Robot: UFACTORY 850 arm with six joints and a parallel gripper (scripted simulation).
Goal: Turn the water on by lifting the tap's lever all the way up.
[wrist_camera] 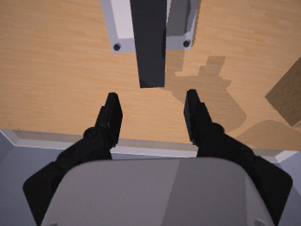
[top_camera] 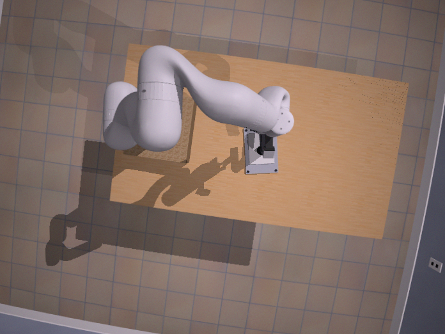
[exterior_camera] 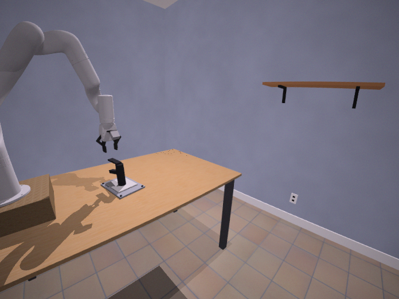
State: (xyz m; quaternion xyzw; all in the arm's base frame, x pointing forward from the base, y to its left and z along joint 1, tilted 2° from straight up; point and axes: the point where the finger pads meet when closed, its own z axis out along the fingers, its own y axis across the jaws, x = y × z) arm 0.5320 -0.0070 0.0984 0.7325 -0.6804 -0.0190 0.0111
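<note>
The tap lever lies 8 cm below my hand and 6 cm to the right of it.
</note>
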